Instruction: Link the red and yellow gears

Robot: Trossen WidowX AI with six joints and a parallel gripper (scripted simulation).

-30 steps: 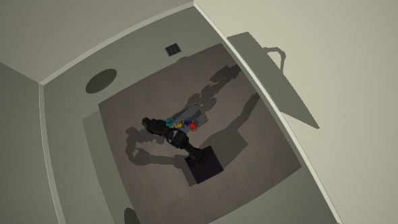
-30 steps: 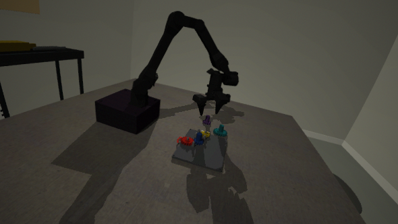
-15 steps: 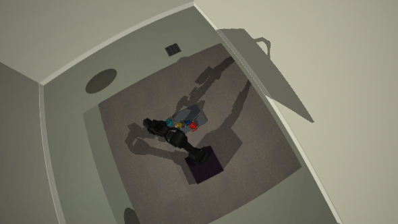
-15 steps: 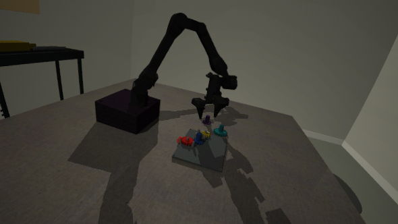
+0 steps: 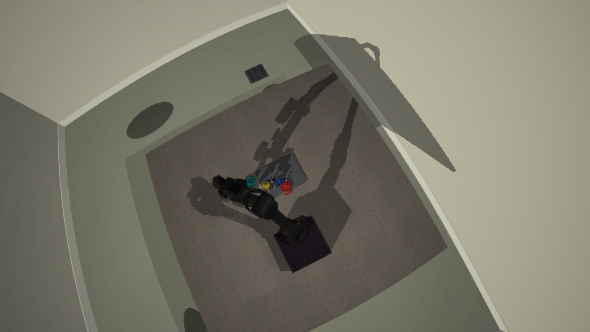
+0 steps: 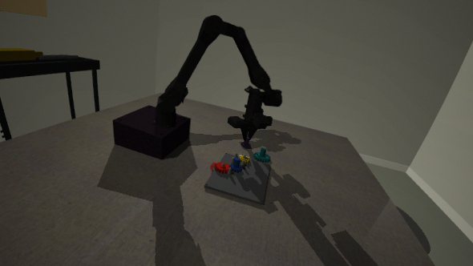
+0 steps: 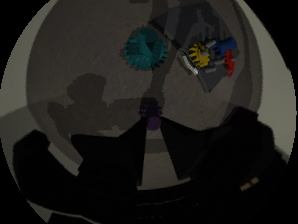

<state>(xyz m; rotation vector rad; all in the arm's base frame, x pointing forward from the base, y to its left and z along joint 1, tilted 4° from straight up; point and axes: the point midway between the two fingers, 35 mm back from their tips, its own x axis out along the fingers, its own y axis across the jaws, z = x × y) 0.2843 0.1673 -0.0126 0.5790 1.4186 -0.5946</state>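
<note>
The blue gear lies 10 mm ahead of my gripper tip and 200 mm to the right of it. The rest, counted from my gripper tip: yellow gear (20 mm ahead, 130 mm to the right, 10 mm below); teal gear (80 mm ahead, 70 mm to the right, 10 mm below); purple gear (10 mm below).
</note>
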